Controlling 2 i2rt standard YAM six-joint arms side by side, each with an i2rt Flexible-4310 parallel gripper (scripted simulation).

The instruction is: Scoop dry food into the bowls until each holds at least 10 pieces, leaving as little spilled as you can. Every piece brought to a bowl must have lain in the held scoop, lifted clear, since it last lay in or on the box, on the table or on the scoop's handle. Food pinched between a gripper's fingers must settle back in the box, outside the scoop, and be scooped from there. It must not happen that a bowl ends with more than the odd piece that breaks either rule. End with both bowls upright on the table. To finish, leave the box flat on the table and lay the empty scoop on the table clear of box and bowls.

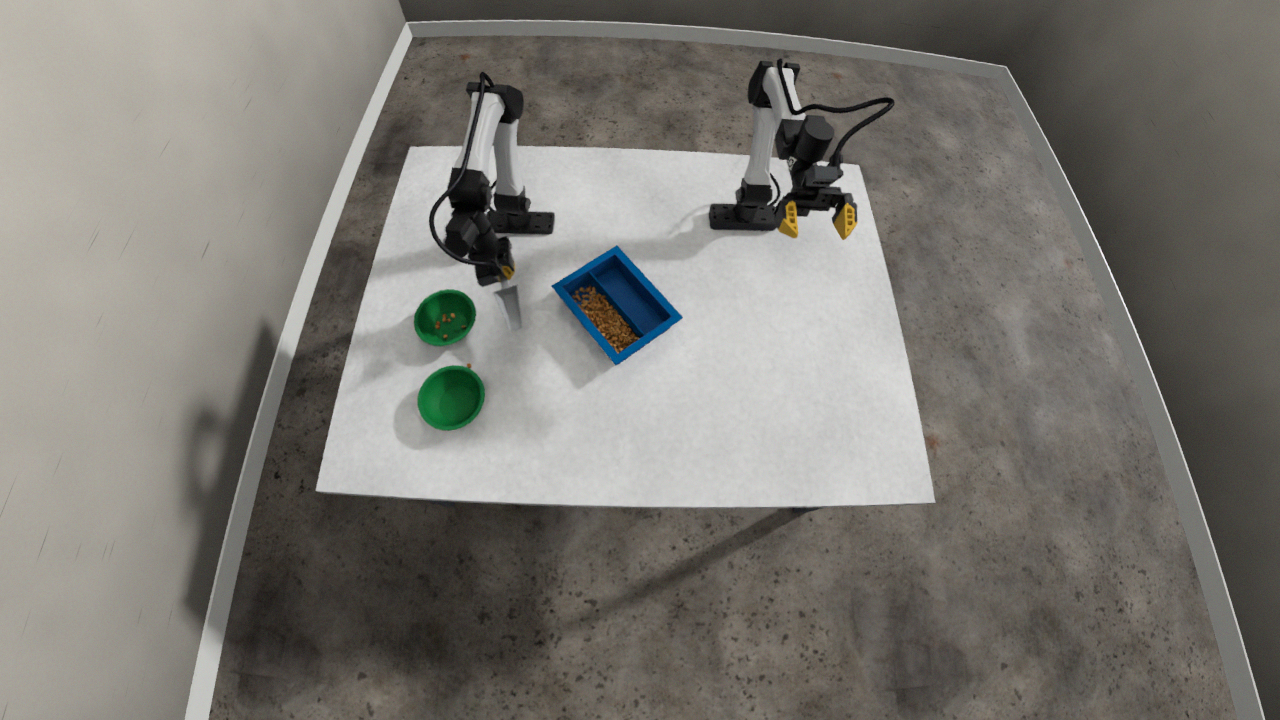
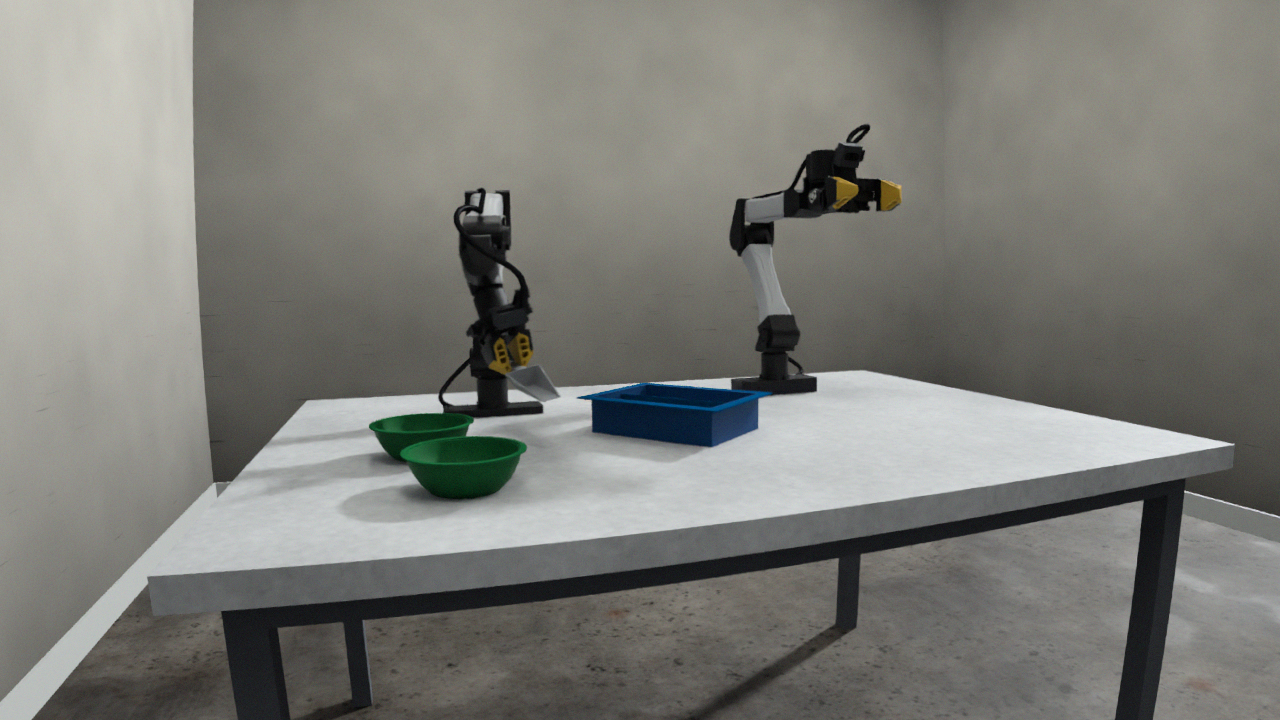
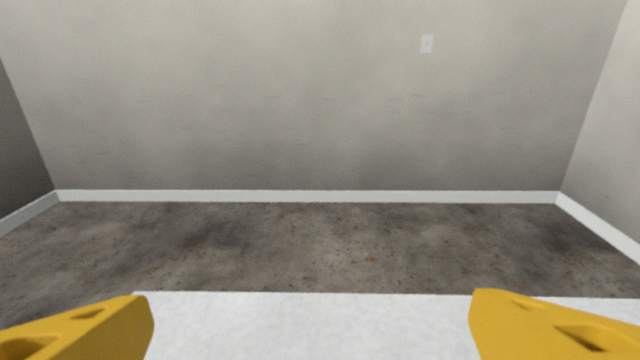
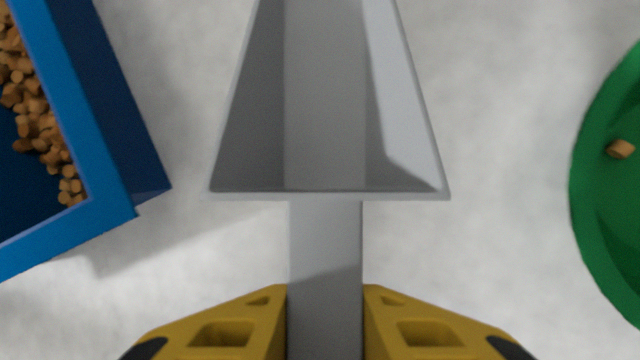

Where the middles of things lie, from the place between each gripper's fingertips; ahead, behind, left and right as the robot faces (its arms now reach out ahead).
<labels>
I see my right gripper 4 cm short of the grey scoop (image 2: 535, 378), 2 cm above it and 1 cm to the right of it. Also, from my right hand: blue box (image 2: 646, 410) (27 cm to the left, 8 cm below, 4 cm ahead).
Now: the blue box 70 mm behind my left hand (image 1: 820, 237), 380 mm to the right of it and 380 mm below it. Also, from my left hand: grey scoop 70 mm behind, 640 mm to the right, 320 mm below.
</labels>
